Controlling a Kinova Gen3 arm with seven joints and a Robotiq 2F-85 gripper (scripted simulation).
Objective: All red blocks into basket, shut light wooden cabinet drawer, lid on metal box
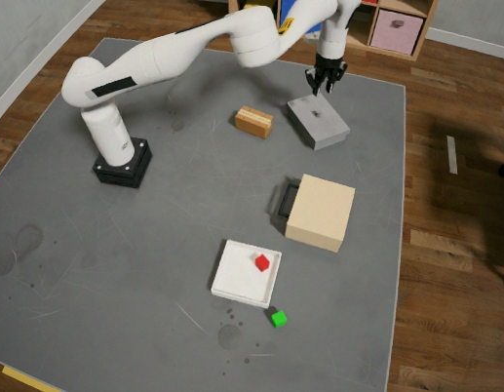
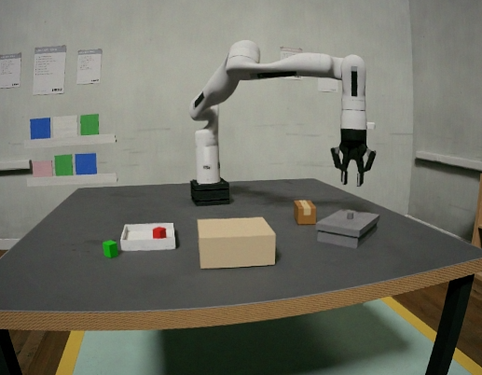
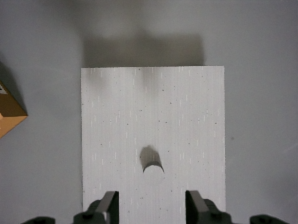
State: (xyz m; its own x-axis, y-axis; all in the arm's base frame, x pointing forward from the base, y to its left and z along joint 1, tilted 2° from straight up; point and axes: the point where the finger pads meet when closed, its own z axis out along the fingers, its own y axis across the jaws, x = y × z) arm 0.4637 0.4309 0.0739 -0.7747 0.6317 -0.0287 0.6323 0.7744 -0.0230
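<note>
Now: the lid 120 mm below my hand. The rest, counted from my hand: blue block: 200 mm behind, 100 mm to the right, 150 mm below; then cardboard box: 180 mm behind, 100 mm to the right, 130 mm below; then metal box: 140 mm below.
</note>
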